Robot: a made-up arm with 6 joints.
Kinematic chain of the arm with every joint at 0, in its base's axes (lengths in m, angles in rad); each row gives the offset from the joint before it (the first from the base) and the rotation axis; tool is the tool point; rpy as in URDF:
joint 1: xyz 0 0 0.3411 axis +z
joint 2: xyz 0 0 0 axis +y
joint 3: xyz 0.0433 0 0.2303 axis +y
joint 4: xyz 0.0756 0 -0.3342 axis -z
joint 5: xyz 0 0 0 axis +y
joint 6: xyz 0.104 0 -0.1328 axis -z
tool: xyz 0 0 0 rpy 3.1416 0 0
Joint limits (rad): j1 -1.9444..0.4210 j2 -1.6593..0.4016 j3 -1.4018..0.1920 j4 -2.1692..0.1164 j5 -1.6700..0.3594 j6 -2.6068..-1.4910
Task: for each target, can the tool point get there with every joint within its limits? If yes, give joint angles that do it. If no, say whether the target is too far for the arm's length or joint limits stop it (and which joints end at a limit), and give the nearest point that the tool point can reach.
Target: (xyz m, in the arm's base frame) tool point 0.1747 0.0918 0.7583
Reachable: yes | joints -1.6855 -1.3193 -1.1671 -1.3422 -1.0282 -2.4897
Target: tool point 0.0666 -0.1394 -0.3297
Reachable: no: joint limits stop it (at a limit: joint 2, joint 5) | nearest point 0.0622 -0.1303 0.0254 | short by 0.355 m
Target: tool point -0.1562 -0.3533 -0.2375
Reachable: no: joint limits stop it (at a limit: joint 1, joint 2, joint 4, joint 5) | nearest point -0.1115 -0.2682 0.0512 | short by 0.304 m
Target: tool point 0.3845 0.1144 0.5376
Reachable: yes | joints 0.0320 -0.4699 -0.6272 -0.7662 -0.3954 -1.9609
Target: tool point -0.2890 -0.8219 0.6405
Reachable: no: too far | nearest point -0.1968 -0.5597 0.5450 | short by 0.294 m
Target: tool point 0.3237 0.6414 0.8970
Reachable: no: too far | nearest point 0.1805 0.3956 0.7713 | short by 0.311 m
